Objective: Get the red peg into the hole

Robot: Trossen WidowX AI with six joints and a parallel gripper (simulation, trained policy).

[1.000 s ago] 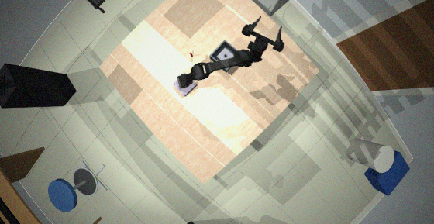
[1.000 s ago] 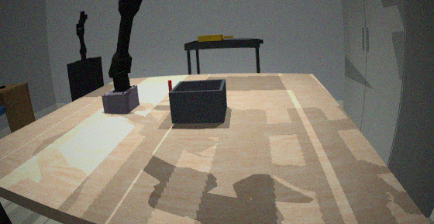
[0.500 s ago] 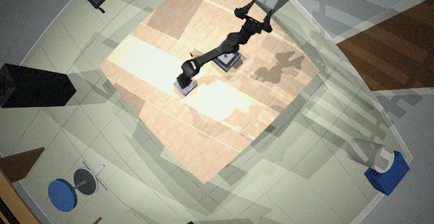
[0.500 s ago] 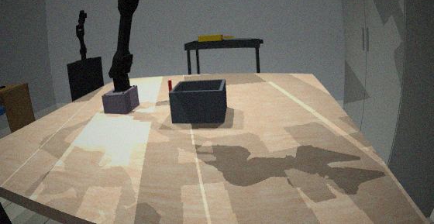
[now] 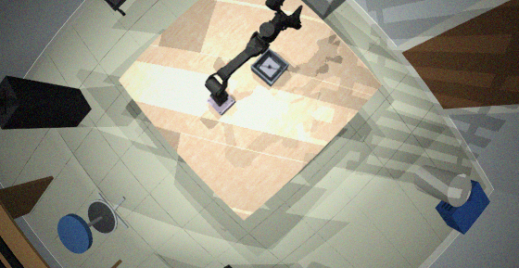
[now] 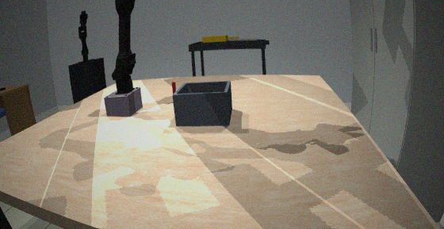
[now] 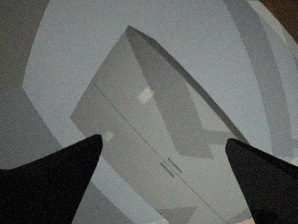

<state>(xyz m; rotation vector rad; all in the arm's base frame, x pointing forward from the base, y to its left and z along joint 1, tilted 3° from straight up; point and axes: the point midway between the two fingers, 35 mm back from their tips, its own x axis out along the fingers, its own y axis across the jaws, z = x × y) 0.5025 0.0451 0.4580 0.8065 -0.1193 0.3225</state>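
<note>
Right now my gripper tip is 360 mm past the red peg, 100 mm to the right of it and 520 mm above it. From my gripper tip the other things lie so: dark box: 180 mm behind, 80 mm to the right, 540 mm below; then plate: 180 mm behind, 80 mm to the right, 520 mm below.
</note>
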